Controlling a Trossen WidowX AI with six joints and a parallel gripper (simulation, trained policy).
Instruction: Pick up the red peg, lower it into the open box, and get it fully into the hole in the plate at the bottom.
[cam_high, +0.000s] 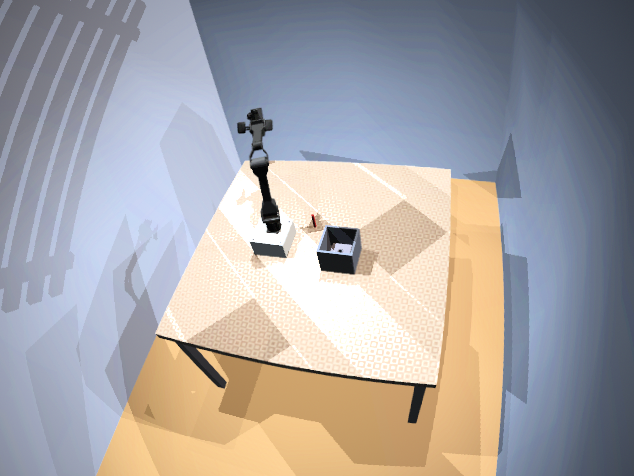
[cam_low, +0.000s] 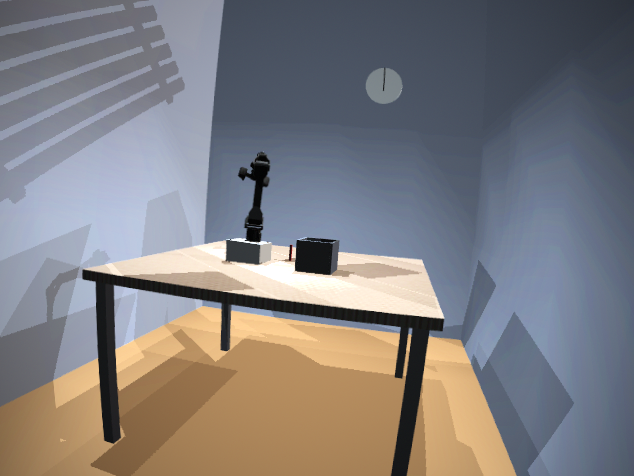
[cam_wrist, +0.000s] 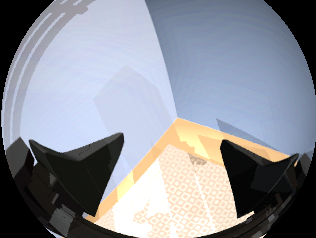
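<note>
My gripper tip is 370 mm short of the red peg, 360 mm to the left of it and 350 mm above it. Round my gripper tip: pale plate (550 mm ahead, 560 mm to the right, 350 mm below).
</note>
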